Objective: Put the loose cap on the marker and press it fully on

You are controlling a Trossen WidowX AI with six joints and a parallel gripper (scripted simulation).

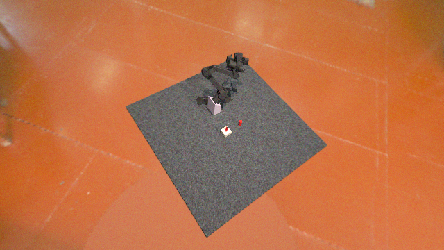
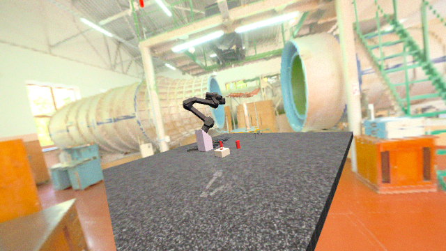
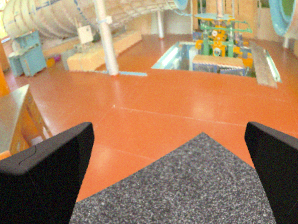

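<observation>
The red cap is 450 mm ahead of my gripper tip, 350 mm below it and 160 mm to the right of it. Round my gripper tip: holder block: 470 mm ahead, 360 mm below, 320 mm to the right.
</observation>
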